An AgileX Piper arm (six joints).
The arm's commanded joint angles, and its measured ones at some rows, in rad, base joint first. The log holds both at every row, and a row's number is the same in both.
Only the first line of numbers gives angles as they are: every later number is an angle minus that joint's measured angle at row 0.
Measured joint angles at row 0: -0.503 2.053 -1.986 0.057 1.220 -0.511
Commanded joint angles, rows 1 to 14: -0.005 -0.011 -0.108 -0.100 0.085 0.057; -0.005 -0.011 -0.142 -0.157 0.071 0.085; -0.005 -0.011 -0.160 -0.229 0.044 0.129; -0.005 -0.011 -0.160 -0.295 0.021 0.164; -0.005 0.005 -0.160 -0.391 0.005 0.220; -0.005 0.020 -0.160 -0.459 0.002 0.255; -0.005 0.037 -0.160 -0.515 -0.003 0.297; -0.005 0.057 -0.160 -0.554 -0.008 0.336; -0.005 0.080 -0.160 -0.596 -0.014 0.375; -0.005 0.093 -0.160 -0.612 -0.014 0.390; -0.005 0.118 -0.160 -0.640 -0.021 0.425; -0.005 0.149 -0.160 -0.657 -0.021 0.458; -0.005 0.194 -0.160 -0.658 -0.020 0.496; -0.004 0.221 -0.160 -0.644 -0.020 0.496
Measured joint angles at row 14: 0.000 0.187 -0.156 -0.638 -0.016 0.476
